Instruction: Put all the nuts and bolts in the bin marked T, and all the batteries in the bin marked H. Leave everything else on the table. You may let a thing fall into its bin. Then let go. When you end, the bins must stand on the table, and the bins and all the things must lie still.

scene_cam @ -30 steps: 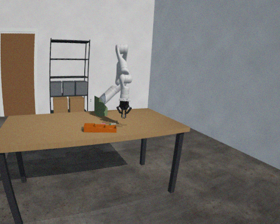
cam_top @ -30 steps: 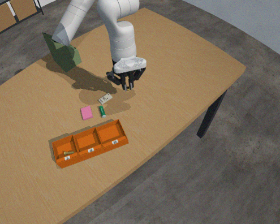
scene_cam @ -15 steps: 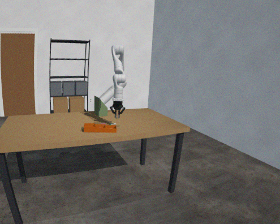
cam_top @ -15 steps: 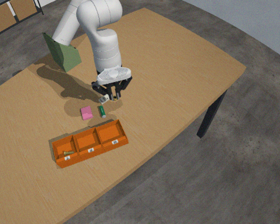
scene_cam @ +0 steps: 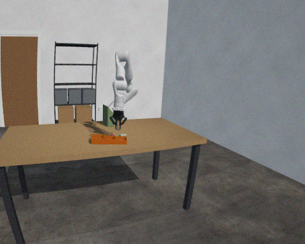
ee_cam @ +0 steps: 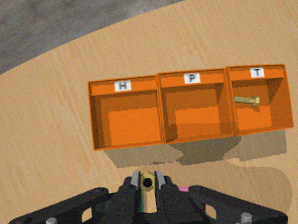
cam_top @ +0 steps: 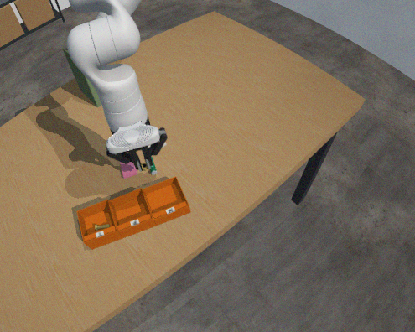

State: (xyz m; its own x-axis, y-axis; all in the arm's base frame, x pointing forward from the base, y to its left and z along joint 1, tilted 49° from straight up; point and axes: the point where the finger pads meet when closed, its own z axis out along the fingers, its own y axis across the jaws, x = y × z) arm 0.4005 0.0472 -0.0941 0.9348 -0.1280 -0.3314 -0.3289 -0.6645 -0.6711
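Right now my hand is 3 cm short of the brass bolt, 17 cm to the left of it and 8 cm above it. Also, from my hand: pink eraser 7 cm behind, 2 cm to the right, 9 cm below; brass nut 2 cm below; green battery 4 cm behind, 3 cm to the left, 8 cm below.
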